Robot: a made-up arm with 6 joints.
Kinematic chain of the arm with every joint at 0, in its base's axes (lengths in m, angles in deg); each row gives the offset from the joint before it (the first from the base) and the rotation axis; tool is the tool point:
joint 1: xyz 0 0 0.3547 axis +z
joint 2: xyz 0 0 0 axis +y
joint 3: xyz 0 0 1.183 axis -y
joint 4: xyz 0 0 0 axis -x
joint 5: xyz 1.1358 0 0 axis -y
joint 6: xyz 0 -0.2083 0 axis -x
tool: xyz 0 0 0
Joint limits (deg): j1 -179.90..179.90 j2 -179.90..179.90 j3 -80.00..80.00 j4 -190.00..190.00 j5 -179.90..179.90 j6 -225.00..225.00
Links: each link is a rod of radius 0.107 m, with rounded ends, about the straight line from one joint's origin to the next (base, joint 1, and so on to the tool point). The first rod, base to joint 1, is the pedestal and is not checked.
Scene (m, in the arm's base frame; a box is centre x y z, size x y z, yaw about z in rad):
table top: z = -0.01
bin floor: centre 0.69 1.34 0 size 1.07 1.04 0.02 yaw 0.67
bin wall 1: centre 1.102 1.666 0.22 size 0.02 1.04 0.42 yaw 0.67
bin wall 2: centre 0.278 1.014 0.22 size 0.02 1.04 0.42 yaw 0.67
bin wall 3: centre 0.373 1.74 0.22 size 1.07 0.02 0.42 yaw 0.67
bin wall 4: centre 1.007 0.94 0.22 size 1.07 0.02 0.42 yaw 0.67
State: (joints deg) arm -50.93 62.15 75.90 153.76 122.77 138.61
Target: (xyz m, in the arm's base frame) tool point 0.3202 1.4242 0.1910
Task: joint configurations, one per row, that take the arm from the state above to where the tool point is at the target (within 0.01 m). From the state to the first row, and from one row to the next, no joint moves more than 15 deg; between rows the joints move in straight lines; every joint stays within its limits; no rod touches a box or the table.
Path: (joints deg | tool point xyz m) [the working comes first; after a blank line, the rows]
Joints at the target: 69.20 46.72 -13.76 172.31 122.77 138.61
Straight joint move there: touches bin wall 1, bin wall 4.

1: -37.58 58.35 66.14 155.79 122.77 138.61 | 1.7966 -1.1428 1.2140
2: -24.23 54.55 56.39 157.82 122.77 138.61 | 1.9909 -0.6845 1.1559
3: -10.88 50.75 46.63 159.84 122.77 138.61 | 2.0541 -0.1957 1.0932
4: 2.46 46.95 36.88 161.87 122.77 138.61 | 1.9838 0.2834 1.0275
5: 15.81 43.15 27.12 163.90 122.77 138.61 | 1.7896 0.7147 0.9597
6: 29.16 39.35 17.37 165.93 122.77 138.61 | 1.4929 1.0644 0.8913
7: 42.51 35.56 7.61 167.95 122.77 138.61 | 1.1241 1.3068 0.8231
8: 55.86 31.76 -2.14 169.98 122.77 138.61 | 0.7201 1.4275 0.7572
9: 69.21 27.96 -11.90 172.01 122.77 138.61 | 0.3201 1.4242 0.6939
10: 69.20 37.34 -12.83 172.16 122.77 138.61 | 0.3280 1.4445 0.4412
11: 69.20 46.72 -13.76 172.31 122.77 138.61 | 0.3202 1.4243 0.1911

